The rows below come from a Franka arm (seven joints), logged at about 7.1 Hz.
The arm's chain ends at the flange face. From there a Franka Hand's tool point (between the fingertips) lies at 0.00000 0.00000 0.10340 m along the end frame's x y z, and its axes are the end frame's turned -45 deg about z.
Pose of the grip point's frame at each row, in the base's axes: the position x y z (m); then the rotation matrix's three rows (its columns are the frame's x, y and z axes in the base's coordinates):
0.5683, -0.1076, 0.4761; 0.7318, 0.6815, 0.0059; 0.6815, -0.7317, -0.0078; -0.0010, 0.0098, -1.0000
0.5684, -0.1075, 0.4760; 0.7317, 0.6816, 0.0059; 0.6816, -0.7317, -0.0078; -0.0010, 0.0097, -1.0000
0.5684, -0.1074, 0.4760; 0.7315, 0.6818, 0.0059; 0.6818, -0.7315, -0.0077; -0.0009, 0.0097, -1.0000
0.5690, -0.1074, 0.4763; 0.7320, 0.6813, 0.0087; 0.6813, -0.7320, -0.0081; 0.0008, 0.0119, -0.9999
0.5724, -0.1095, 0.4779; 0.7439, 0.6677, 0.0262; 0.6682, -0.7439, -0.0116; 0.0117, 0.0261, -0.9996
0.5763, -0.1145, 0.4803; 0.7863, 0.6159, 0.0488; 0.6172, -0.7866, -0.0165; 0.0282, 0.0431, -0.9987
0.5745, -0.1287, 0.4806; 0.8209, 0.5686, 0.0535; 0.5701, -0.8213, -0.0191; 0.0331, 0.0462, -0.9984
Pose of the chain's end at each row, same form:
0.5677, -0.1068, 0.5795; 0.9994, -0.0356, 0.0059; -0.0355, -0.9993, -0.0078; 0.0062, 0.0076, -1.0000
0.5678, -0.1067, 0.5794; 0.9994, -0.0354, 0.0059; -0.0354, -0.9994, -0.0078; 0.0062, 0.0076, -1.0000
0.5678, -0.1066, 0.5794; 0.9994, -0.0351, 0.0059; -0.0351, -0.9994, -0.0077; 0.0062, 0.0075, -1.0000
0.5681, -0.1066, 0.5797; 0.9994, -0.0359, 0.0087; -0.0359, -0.9994, -0.0081; 0.0090, 0.0078, -0.9999
0.5697, -0.1083, 0.5813; 0.9982, -0.0539, 0.0262; -0.0535, -0.9985, -0.0116; 0.0267, 0.0102, -0.9996
0.5713, -0.1128, 0.5836; 0.9915, -0.1205, 0.0488; -0.1198, -0.9926, -0.0165; 0.0504, 0.0105, -0.9987
0.5690, -0.1267, 0.5838; 0.9825, -0.1784, 0.0535; -0.1776, -0.9839, -0.0191; 0.0561, 0.0093, -0.9984

